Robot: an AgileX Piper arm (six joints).
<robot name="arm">
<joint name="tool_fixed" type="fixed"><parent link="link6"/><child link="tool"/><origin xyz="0 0 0" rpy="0 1.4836 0"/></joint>
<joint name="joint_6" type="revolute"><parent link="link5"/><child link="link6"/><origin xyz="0.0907 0 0.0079" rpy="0 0 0"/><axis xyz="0.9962 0 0.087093"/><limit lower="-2.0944" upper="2.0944"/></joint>
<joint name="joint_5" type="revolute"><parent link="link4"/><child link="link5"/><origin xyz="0 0 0" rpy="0 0 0"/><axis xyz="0 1 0"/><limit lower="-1.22" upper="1.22"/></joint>
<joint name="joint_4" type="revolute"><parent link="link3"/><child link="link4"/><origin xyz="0.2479 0 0.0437" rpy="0 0 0"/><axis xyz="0.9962 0 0.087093"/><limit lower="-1.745" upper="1.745"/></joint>
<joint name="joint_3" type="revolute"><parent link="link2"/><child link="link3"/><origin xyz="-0.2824 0 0.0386" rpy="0 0 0"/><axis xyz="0 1 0"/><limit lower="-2.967" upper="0"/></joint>
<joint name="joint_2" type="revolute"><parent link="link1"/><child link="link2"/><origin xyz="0 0 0" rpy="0 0 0"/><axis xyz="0 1 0"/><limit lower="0" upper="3.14"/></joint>
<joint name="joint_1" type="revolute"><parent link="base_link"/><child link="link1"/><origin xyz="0 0 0.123" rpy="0 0 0"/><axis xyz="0 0 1"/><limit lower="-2.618" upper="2.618"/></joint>
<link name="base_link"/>
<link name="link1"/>
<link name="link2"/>
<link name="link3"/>
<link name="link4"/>
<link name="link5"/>
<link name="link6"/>
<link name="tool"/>
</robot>
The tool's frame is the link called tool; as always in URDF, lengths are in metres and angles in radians.
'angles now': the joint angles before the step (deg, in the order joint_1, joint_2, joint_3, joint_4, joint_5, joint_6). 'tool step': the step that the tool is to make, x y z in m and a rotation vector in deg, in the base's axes. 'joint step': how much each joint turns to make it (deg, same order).
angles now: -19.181, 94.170, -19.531, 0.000, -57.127, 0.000
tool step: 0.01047, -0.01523, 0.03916, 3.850, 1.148, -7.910
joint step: -0.001, -8.285, -7.357, 10.929, 17.788, -3.432
